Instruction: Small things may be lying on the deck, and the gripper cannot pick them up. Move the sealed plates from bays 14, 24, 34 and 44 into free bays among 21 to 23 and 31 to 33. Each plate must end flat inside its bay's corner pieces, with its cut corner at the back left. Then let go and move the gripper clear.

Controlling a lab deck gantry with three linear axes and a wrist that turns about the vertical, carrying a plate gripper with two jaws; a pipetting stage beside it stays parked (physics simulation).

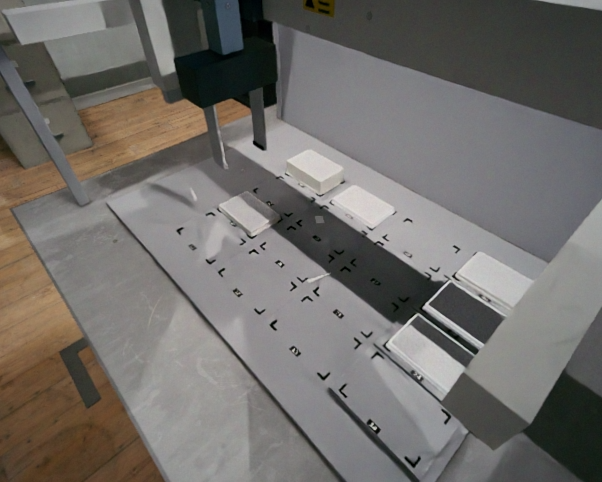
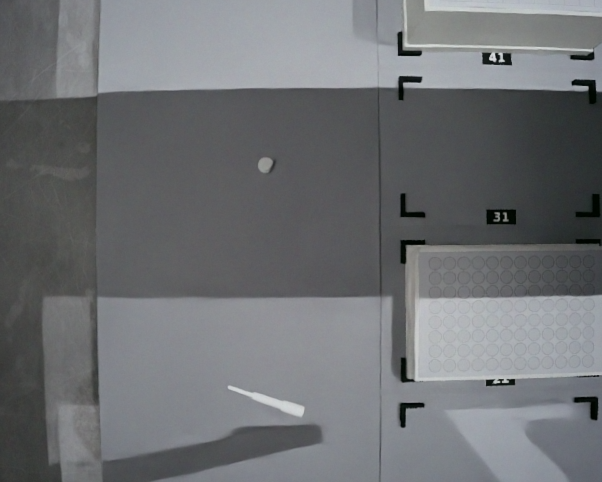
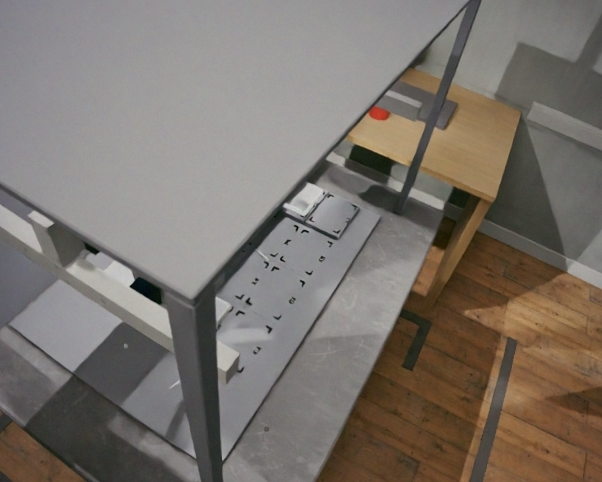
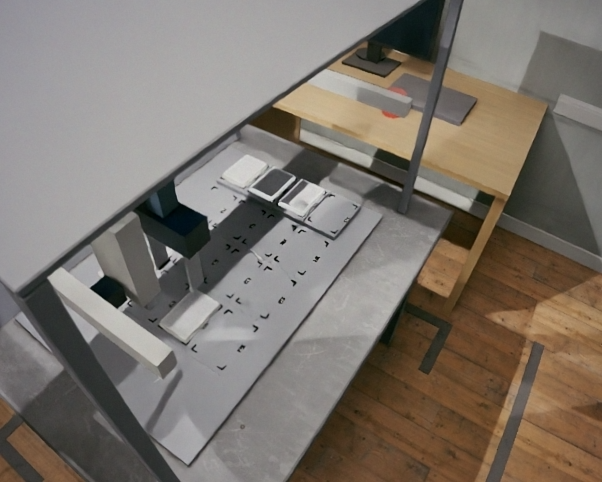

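Where they show: gripper, fingertip midpoint: [image 1: 241, 155] [image 4: 179, 275]; robot's base, link origin: [image 1: 178, 231] [image 3: 240, 371] [image 4: 222, 368].
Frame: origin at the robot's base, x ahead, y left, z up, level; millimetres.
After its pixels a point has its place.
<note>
My gripper [image 1: 241, 156] {x 64, y 150, z 160 mm} [image 4: 179, 277] {x 64, y 150, z 160 mm} is open and empty above the deck's left end, its jaws apart over the area behind and left of bay 21. A white sealed plate [image 1: 246, 213] {x 69, y 139, z 14 mm} [image 2: 502, 331] {x 57, y 139, z 14 mm} [image 4: 190, 315] {x 59, y 144, z 14 mm} lies flat inside bay 21's corner pieces; its cut corner is not clear. Bay 24 holds a plate [image 1: 427, 351] {x 546, y 142, z 29 mm} [image 4: 302, 197] {x 548, y 144, z 29 mm}, bay 34 a plate [image 1: 464, 306] {x 542, y 262, z 29 mm} [image 4: 272, 184] {x 545, y 250, z 29 mm} and bay 44 a plate [image 1: 494, 276] {x 546, y 364, z 29 mm} [image 4: 244, 170] {x 549, y 360, z 29 mm}. Bay 14 [image 1: 372, 426] {x 555, y -4, z 15 mm} holds no plate. Bays 22 [image 1: 279, 263] {x 227, y 103, z 0 mm}, 23 [image 1: 338, 313] {x 391, y 105, z 0 mm}, 31 [image 2: 500, 216] {x 64, y 211, z 0 mm}, 32 [image 1: 316, 238] {x 227, y 210, z 0 mm} and 33 [image 1: 375, 282] {x 392, y 210, z 0 mm} hold no plates.
A tall white block [image 1: 315, 170] {x 84, y 347, z 42 mm} stands in bay 41, and a plate [image 1: 362, 205] {x 233, y 356, z 14 mm} lies in bay 42. A pipette tip [image 1: 319, 277] {x 311, y 136, z 4 mm} lies near bays 22 and 23, and a small pale square [image 1: 319, 219] {x 188, y 258, z 1 mm} near bay 32. Another tip [image 2: 271, 401] {x -87, y 93, z 5 mm} and a disc [image 2: 265, 164] {x -90, y 245, z 4 mm} lie left of the bays.
</note>
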